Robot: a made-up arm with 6 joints.
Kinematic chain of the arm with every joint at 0, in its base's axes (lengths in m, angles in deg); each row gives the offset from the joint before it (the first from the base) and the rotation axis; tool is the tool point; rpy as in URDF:
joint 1: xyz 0 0 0.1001 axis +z
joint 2: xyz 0 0 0 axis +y
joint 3: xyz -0.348 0 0.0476 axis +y
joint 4: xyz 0.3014 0 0.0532 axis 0.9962 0 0.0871
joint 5: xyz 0 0 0 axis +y
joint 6: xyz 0.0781 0 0.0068 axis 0.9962 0 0.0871
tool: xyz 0 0 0 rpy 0 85 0
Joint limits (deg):
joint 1: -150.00..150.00
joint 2: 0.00..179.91
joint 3: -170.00..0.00
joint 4: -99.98..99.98
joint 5: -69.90..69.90
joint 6: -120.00..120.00
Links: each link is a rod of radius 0.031 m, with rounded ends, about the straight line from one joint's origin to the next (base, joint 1, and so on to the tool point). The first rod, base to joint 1, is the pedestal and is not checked.
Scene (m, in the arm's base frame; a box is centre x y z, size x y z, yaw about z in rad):
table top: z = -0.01
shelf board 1: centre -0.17 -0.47 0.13 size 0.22 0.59 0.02 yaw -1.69
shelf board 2: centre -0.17 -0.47 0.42 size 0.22 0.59 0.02 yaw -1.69
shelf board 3: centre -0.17 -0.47 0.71 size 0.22 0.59 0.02 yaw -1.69
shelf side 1: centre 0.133 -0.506 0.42 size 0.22 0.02 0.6 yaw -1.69
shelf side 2: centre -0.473 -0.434 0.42 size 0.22 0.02 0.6 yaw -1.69
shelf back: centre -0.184 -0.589 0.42 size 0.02 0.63 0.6 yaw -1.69
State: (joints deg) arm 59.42 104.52 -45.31 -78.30 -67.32 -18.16
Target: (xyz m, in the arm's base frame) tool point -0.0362 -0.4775 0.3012
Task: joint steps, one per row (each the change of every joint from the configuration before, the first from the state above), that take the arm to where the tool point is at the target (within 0.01 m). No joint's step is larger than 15 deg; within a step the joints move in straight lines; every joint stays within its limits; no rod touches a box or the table.
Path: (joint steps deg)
1: -14.92 -2.56 0.59 0.63 1.14 0.00
2: -14.93 -2.56 0.58 0.63 1.14 0.00
3: -14.92 -2.56 0.59 0.63 1.15 0.00
4: -14.93 -2.56 0.58 0.63 1.14 0.00
5: -14.92 -2.56 0.59 0.62 1.14 0.00
6: -14.93 -2.56 0.58 0.63 1.14 0.00
7: -14.92 -2.56 0.59 0.63 1.14 0.00
8: -14.92 -2.56 0.59 0.63 1.15 0.00
9: -14.93 -2.56 0.58 0.63 1.14 0.00
10: -14.92 -2.56 0.59 0.63 1.14 0.00
11: -14.93 -2.56 0.58 0.63 1.14 0.00
12: 1.29 9.66 -11.12 1.95 1.63 0.00
13: 1.29 9.65 -11.12 1.95 1.63 0.00
14: 1.29 9.66 -11.13 1.95 1.63 0.00

